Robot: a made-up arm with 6 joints.
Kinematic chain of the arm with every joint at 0, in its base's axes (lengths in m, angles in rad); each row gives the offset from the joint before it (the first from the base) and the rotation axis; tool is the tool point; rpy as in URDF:
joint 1: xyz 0 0 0.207 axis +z
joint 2: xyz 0 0 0 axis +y
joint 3: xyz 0.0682 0 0.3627 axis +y
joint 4: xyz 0.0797 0 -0.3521 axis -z
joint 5: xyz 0 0 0 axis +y
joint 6: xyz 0.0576 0 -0.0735 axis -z
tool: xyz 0 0 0 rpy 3.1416 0 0
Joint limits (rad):
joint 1: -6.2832..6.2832
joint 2: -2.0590..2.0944
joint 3: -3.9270..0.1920
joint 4: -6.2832..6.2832
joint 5: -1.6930..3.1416
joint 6: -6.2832..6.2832
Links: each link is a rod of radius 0.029 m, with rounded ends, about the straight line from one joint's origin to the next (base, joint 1, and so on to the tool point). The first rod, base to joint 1, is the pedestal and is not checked.
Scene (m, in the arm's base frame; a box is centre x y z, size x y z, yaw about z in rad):
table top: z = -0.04
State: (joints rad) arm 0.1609 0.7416 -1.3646 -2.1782 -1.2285 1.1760
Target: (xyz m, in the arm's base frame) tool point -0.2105 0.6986 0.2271
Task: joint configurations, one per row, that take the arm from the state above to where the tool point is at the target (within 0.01 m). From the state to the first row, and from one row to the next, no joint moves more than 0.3 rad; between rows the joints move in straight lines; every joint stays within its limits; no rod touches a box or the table.
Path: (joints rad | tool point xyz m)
1: 0.4251 0.7939 -1.5064 -2.1169 -1.1169 1.1760 | 0.4673 0.2972 0.1821
2: 0.6894 0.8462 -1.6482 -2.0557 -1.0053 1.1760 | 0.4018 0.4378 0.1841
3: 0.9536 0.8985 -1.7900 -1.9944 -0.8938 1.1760 | 0.2935 0.5606 0.1897
4: 1.2178 0.9508 -1.9318 -1.9332 -0.7822 1.1760 | 0.1479 0.6522 0.1989
5: 1.4821 1.0031 -2.0736 -1.8719 -0.6706 1.1760 | -0.0247 0.7008 0.2115
6: 1.7463 1.0554 -2.2154 -1.8107 -0.5590 1.1760 | -0.2105 0.6986 0.2271

